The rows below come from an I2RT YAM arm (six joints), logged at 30 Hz.
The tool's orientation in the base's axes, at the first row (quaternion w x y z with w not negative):
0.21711, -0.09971, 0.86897, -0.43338
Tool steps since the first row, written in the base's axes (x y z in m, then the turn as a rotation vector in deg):
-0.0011, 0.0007, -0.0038, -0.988, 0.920, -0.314
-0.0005, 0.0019, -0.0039, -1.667, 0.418, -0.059
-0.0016, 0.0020, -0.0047, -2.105, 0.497, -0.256
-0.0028, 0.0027, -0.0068, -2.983, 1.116, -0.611
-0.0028, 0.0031, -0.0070, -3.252, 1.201, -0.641
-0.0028, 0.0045, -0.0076, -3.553, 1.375, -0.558
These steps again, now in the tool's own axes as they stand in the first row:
0.0018, 0.0034, 0.0010, 0.634, 0.792, -0.945
0.0009, 0.0042, 0.0005, 1.343, 0.275, -1.039
0.0021, 0.0049, 0.0003, 1.760, 0.473, -1.193
0.0035, 0.0070, 0.0004, 2.417, 1.117, -1.852
0.0034, 0.0074, 0.0002, 2.633, 1.188, -2.021
0.0031, 0.0087, -0.0005, 2.813, 1.223, -2.328

